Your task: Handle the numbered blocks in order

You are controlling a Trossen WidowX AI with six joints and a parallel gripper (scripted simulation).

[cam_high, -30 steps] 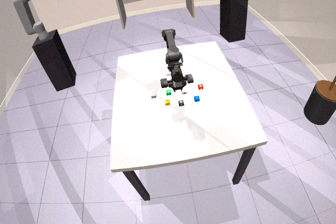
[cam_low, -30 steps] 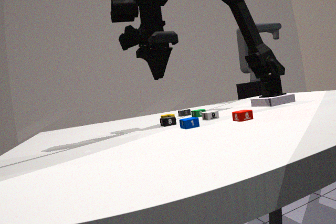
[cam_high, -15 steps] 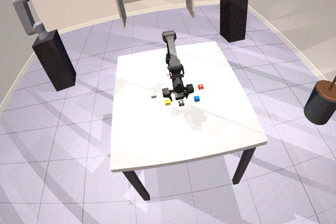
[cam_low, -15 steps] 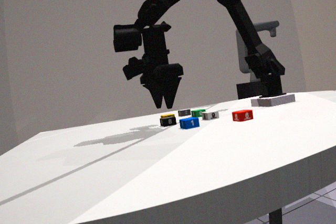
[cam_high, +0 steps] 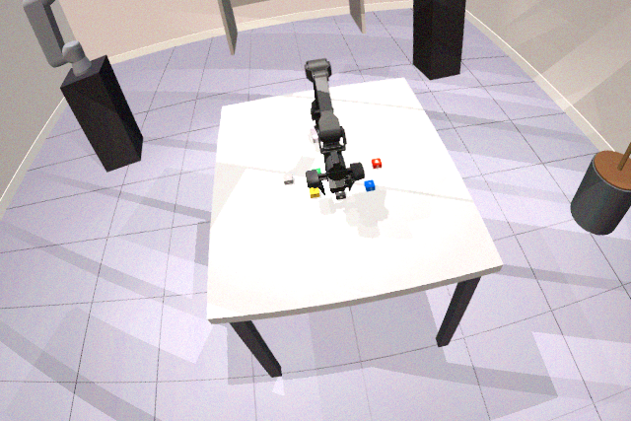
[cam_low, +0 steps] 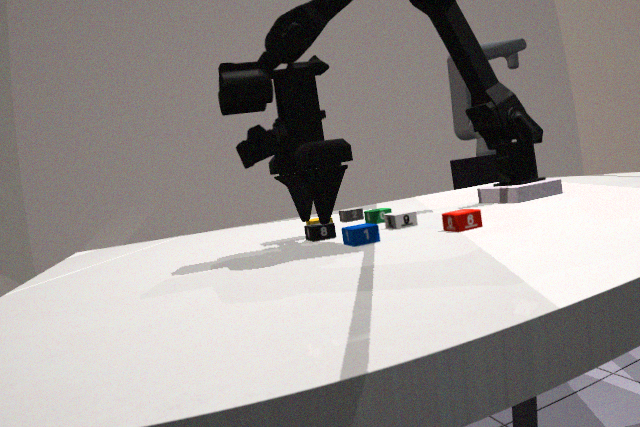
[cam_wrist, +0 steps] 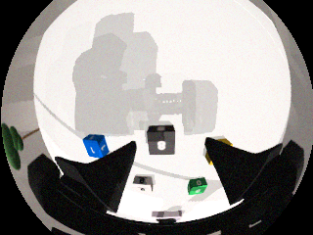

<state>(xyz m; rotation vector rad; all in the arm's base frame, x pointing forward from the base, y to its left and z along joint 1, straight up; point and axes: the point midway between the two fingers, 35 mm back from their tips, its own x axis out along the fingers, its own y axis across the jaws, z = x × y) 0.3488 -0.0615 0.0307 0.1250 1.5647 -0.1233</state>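
Right now the black block is 1 cm to the left of my gripper tip and 1 cm below it. Round my gripper tip: yellow block: 4 cm behind, 7 cm to the right, 1 cm below; then white-grey block: 9 cm behind, 6 cm to the left, 1 cm below; then blue block: 12 cm to the left, 1 cm below.
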